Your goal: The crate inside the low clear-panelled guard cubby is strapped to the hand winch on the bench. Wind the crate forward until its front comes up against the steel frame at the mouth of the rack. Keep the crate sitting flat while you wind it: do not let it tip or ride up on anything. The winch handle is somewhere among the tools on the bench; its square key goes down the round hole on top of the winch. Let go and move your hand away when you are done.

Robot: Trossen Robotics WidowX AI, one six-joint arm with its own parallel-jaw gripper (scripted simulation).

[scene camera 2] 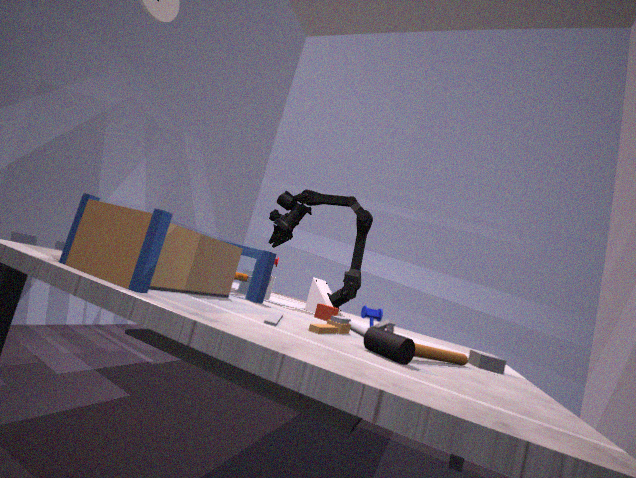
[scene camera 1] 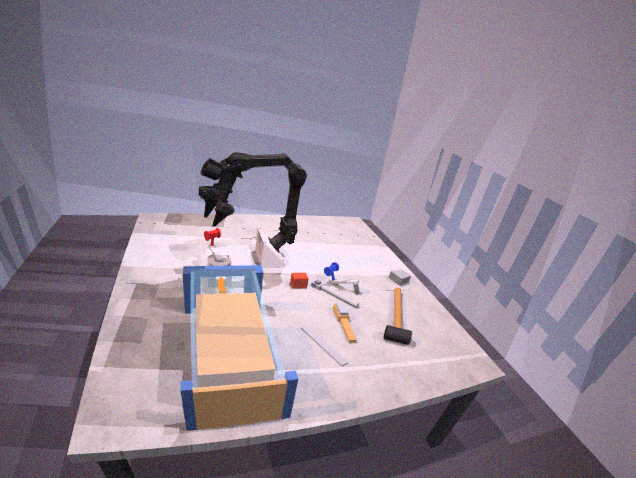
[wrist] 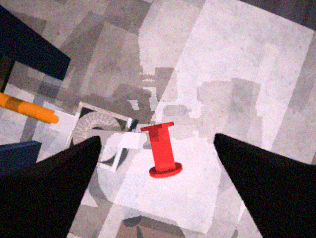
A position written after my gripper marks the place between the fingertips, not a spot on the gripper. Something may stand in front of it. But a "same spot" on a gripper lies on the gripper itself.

My gripper shows in scene camera 2, in scene camera 1 (209, 221) and in the wrist view. One and the same spot on my gripper: (wrist: 269, 184) is (scene camera 2: 280, 238).
